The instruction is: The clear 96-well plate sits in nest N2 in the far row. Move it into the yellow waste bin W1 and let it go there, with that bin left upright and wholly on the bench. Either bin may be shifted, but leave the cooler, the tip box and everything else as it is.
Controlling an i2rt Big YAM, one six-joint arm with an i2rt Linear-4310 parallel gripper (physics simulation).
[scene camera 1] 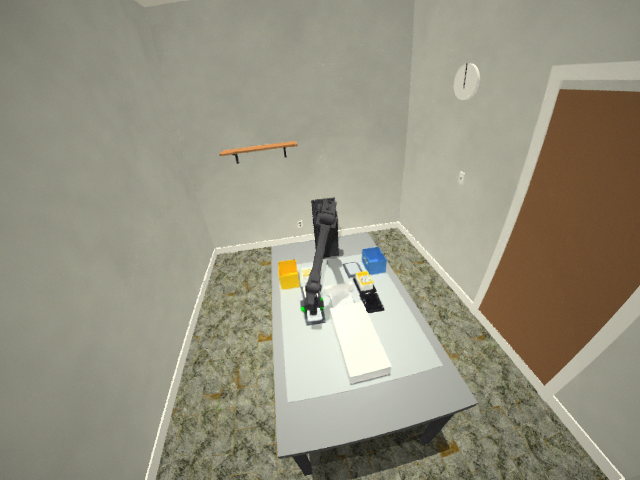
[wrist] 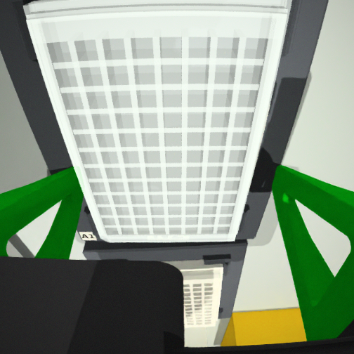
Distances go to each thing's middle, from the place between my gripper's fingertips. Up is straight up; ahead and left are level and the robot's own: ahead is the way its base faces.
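Measuring from my hand, I find the clear 96-well plate (wrist: 162, 115) 1 cm ahead, and the dark nest N2 (wrist: 292, 72) 2 cm ahead and 1 cm below. The cream plate (wrist: 201, 282) is 6 cm to the left of my hand and 15 cm behind it. Nest N4 (wrist: 93, 249) is likewise 6 cm to the left of my hand and 15 cm behind it, but it is also 1 cm below it.
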